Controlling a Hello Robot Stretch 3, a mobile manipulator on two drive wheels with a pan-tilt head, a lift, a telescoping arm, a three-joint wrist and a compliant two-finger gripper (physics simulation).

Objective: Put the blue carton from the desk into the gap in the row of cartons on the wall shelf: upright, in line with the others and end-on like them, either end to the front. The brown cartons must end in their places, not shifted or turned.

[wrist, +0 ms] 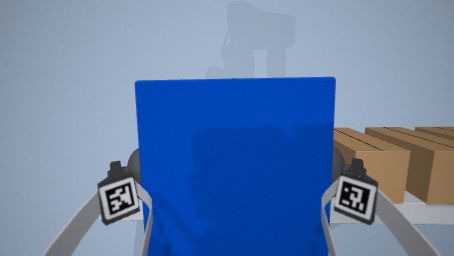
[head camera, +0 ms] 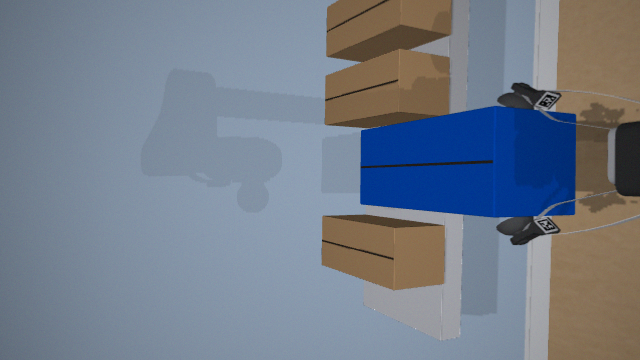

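My gripper [head camera: 515, 164] [wrist: 234, 163] is shut on the blue carton [head camera: 427, 167] [wrist: 235, 110], its pads on both sides near the front end. The carton is upright and end-on, and its near end stands out well in front of the shelf [head camera: 451, 317] [wrist: 420, 214]. In the head view it lies across the gap between one brown carton [head camera: 425, 95] [wrist: 385, 175] and the lone brown carton [head camera: 419, 257]. Its edge visually meets the first one; contact cannot be told. In the wrist view the blue carton hides the gap. Its underside is hidden.
Another brown carton [head camera: 425, 22] stands farther along the row, at the top of the head view. More brown cartons show at the right of the wrist view. The blue wall [head camera: 100, 280] [wrist: 60, 75] rises behind the shelf and carries the robot's shadow. The wooden floor [head camera: 595, 300] lies below.
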